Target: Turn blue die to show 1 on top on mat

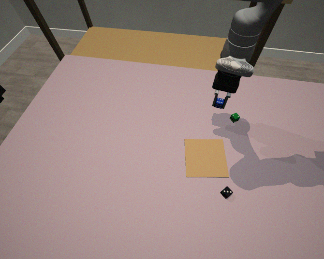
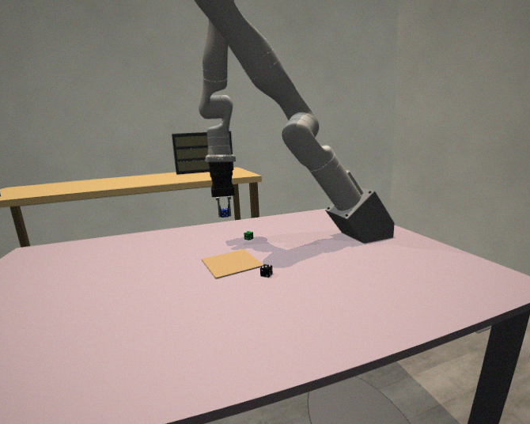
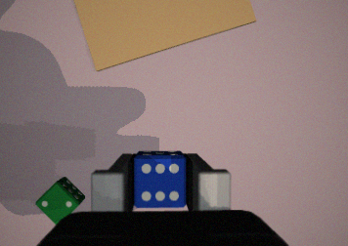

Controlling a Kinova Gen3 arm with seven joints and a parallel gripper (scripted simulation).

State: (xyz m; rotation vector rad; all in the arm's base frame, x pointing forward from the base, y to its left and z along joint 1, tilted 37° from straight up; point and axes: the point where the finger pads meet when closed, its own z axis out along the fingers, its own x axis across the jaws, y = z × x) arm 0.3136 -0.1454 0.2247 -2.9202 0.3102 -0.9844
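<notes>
The tan mat is 3 cm ahead of my hand, 15 cm to the left of it and 12 cm below it. Round my hand: blue die (1 cm below); then black die (3 cm behind, 27 cm to the left, 11 cm below); then green die (8 cm behind, 2 cm to the right, 11 cm below).
</notes>
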